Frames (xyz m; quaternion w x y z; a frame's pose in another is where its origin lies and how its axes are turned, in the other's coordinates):
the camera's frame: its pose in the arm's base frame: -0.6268 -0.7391 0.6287 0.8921 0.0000 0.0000 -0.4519
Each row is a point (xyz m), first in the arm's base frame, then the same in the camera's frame.
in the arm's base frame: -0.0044 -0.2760 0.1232
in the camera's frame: -0.0052 0.7758 -0.5055
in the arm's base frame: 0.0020 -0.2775 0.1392
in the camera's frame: -0.0002 0.7800 -0.4895
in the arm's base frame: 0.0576 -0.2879 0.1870
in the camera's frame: 0.0411 0.8187 -0.4417
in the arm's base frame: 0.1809 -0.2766 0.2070
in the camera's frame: 0.1049 0.9248 -0.4217
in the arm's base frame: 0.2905 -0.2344 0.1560
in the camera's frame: 0.1358 1.0381 -0.4727
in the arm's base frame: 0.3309 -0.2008 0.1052
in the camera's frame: 0.1326 1.0906 -0.5235
